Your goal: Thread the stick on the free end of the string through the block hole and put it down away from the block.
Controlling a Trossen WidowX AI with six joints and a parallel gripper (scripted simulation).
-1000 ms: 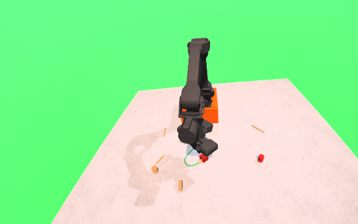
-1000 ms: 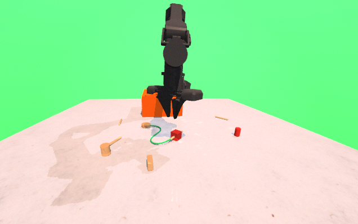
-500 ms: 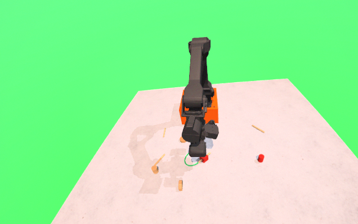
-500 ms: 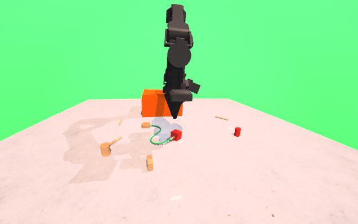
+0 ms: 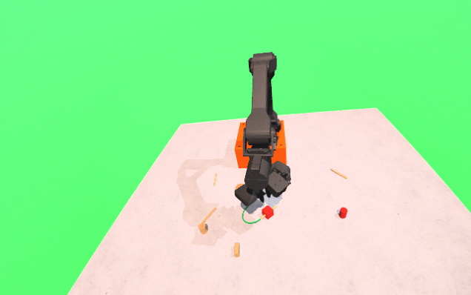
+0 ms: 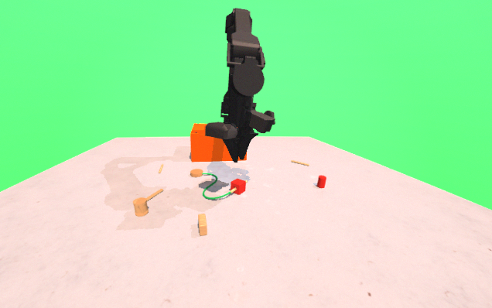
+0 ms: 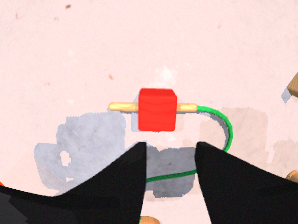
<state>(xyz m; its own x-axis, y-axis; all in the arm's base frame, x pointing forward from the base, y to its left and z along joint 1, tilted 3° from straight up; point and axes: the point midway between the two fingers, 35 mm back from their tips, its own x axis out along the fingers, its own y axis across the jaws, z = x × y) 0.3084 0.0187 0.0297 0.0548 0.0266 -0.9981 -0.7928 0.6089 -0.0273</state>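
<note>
The red cube is 70 mm below my gripper tip. Also, from my gripper tip: thin wooden stick (10 mm ahead, 10 mm to the right, 70 mm below); small wooden block (150 mm ahead, 70 mm to the right, 80 mm below); round wooden button (120 mm behind, 130 mm to the right, 80 mm below).
</note>
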